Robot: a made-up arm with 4 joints.
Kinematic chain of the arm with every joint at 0, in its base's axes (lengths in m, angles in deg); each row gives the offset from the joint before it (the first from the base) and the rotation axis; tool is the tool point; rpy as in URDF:
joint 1: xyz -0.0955 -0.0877 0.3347 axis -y
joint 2: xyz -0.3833 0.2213 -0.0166 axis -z
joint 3: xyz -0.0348 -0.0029 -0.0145 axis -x
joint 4: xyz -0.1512 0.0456 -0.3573 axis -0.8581 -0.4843 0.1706
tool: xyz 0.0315 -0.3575 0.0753 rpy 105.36 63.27 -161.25
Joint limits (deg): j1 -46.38..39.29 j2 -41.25..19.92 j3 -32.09..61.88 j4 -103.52..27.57
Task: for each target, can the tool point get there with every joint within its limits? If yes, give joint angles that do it. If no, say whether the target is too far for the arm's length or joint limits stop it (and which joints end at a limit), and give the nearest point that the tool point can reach.
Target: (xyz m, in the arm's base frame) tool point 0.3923 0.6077 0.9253
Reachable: no: joint limits stop it (at a limit: joint 1, joint 2, joint 3, joint 4) | nearest point -0.2457 -0.1551 0.6693 | short by 1.027 m
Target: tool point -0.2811 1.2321 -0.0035
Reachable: no: too far | nearest point -0.5181 0.5622 -0.4353 | short by 0.831 m
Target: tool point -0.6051 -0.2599 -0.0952
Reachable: yes | joints 7.79 0.85 11.77 -20.74
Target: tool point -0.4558 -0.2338 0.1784
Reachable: yes | joints -10.75 -33.28 9.39 7.20
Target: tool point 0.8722 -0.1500 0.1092
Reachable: no: joint limits stop it (at a limit: joint 1, joint 2) | nearest point -0.0283 -0.3364 -0.1455 | short by 0.954 m
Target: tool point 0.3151 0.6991 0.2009
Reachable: no: joint limits stop it (at a limit: joint 1, joint 2, joint 3, joint 4) | nearest point -0.2070 0.5622 -0.5365 | short by 0.914 m
